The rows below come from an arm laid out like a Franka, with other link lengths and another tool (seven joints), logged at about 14 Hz.
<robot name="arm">
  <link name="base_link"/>
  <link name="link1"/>
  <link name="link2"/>
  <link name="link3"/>
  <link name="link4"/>
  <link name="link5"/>
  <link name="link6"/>
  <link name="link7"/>
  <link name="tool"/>
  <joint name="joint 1" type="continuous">
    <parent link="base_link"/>
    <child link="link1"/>
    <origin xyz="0 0 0.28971" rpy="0 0 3.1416"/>
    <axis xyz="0 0 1"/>
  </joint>
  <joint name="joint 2" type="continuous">
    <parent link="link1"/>
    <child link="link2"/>
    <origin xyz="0 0 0" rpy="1.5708 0 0"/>
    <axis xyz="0 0 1"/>
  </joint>
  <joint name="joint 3" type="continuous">
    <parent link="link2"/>
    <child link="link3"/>
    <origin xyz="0 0.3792 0" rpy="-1.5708 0 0"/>
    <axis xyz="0 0 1"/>
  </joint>
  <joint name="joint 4" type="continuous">
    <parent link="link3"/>
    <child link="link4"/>
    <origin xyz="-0.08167 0 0" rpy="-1.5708 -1.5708 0"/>
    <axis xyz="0 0 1"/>
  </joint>
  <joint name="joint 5" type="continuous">
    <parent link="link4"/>
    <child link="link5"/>
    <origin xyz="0.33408 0.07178 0" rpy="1.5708 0 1.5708"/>
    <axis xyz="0 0 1"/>
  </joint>
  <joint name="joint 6" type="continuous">
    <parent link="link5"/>
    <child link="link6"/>
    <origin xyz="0 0 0" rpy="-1.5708 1.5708 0"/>
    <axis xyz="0 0 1"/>
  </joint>
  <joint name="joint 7" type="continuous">
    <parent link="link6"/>
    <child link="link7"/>
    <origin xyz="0 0.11 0" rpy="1.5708 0 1.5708"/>
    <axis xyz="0 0 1"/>
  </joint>
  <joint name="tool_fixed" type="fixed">
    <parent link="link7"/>
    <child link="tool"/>
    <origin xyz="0.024 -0.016 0.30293" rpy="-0.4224 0 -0.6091"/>
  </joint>
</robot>
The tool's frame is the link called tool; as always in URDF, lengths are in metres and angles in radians. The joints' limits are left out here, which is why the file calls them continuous.
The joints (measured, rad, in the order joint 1, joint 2, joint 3, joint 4, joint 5, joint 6, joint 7), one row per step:
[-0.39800, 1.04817, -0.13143, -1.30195, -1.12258, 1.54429, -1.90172]
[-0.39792, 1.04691, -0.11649, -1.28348, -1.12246, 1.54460, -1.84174]
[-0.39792, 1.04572, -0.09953, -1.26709, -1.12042, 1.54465, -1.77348]
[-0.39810, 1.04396, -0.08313, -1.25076, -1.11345, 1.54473, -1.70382]
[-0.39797, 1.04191, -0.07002, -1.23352, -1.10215, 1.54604, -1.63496]
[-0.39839, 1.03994, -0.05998, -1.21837, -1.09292, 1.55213, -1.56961]
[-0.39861, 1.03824, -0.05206, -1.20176, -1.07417, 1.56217, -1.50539]
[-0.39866, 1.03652, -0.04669, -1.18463, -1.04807, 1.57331, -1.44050]
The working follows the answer.
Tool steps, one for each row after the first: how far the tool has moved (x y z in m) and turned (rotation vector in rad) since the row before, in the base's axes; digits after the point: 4 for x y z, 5 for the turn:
[0.0113, 0.0034, -0.0008, -0.03838, -0.06418, -0.00209]
[0.0110, 0.0049, -0.0022, -0.03965, -0.06964, -0.00601]
[0.0105, 0.0056, -0.0026, -0.03721, -0.07296, -0.01176]
[0.0099, 0.0052, -0.0021, -0.03566, -0.07467, -0.01658]
[0.0096, 0.0034, -0.0020, -0.03380, -0.07137, -0.01476]
[0.0099, 0.0043, -0.0036, -0.02663, -0.07665, -0.02013]
[0.0095, 0.0049, -0.0041, -0.02312, -0.07969, -0.02713]

Tool pose at each row, in the base's axes (x y z in m, rotation vector in rad; rounded; the steps above come from the unrounded poses):
[0.4157, -0.5335, 0.0978, -0.81318, -2.28516, 1.09445]
[0.4270, -0.5301, 0.0970, -0.87742, -2.32177, 1.12981]
[0.4380, -0.5252, 0.0948, -0.95185, -2.35810, 1.16401]
[0.4485, -0.5197, 0.0922, -1.03598, -2.39181, 1.19182]
[0.4584, -0.5145, 0.0901, -1.12815, -2.42128, 1.21481]
[0.4680, -0.5111, 0.0881, -1.21687, -2.44818, 1.23588]
[0.4779, -0.5068, 0.0845, -1.31629, -2.47372, 1.24287]
[0.4874, -0.5019, 0.0804, -1.42731, -2.49248, 1.24048]

